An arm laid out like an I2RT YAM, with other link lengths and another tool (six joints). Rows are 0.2 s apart.
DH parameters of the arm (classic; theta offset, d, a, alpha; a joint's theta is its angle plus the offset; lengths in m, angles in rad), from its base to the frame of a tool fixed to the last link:
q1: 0 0.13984 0.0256 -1.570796
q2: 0 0 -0.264 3.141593
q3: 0.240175 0 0.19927 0
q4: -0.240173 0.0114 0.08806 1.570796
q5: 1.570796 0.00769 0 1.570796
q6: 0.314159 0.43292 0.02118 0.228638
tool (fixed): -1.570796 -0.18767 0 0
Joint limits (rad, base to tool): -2.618..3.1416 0..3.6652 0..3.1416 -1.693..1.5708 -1.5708..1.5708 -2.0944..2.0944
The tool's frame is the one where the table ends.
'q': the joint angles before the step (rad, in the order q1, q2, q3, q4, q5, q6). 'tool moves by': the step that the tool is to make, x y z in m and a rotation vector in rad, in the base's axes. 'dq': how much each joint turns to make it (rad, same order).
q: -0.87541 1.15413 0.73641 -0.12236 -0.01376 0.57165
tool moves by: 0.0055 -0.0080 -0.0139 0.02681 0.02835 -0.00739
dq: 0.00627 0.08371 0.02299 0.02198 0.01395 0.00346
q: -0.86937 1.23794 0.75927 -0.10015 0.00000 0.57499
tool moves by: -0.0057 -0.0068 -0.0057 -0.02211 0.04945 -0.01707
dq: 0.01700 0.02120 0.00581 0.00061 0.05710 -0.02441
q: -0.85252 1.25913 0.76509 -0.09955 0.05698 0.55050
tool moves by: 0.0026 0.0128 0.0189 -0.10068 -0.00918 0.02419
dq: 0.08563 -0.11516 -0.07081 0.03706 0.08519 -0.02131
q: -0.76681 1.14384 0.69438 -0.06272 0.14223 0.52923
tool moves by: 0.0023 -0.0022 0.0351 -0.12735 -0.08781 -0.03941
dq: 0.07614 -0.11043 -0.08397 0.12084 0.11989 0.01622
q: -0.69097 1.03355 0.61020 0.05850 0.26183 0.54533
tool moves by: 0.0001 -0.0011 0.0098 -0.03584 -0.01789 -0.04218
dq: 0.06293 -0.01407 -0.01107 0.02673 0.10468 0.02073
